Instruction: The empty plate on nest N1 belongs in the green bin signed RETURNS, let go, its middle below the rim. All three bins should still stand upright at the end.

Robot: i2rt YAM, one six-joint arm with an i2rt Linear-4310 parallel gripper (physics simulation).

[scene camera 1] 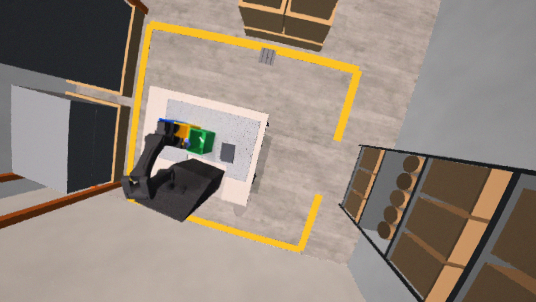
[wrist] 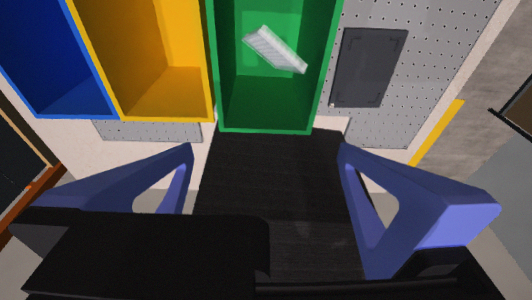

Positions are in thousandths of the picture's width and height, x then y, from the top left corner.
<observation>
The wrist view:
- my gripper: 499,502
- clear gridded plate: 493,135
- dark grey pad: 678,248
</observation>
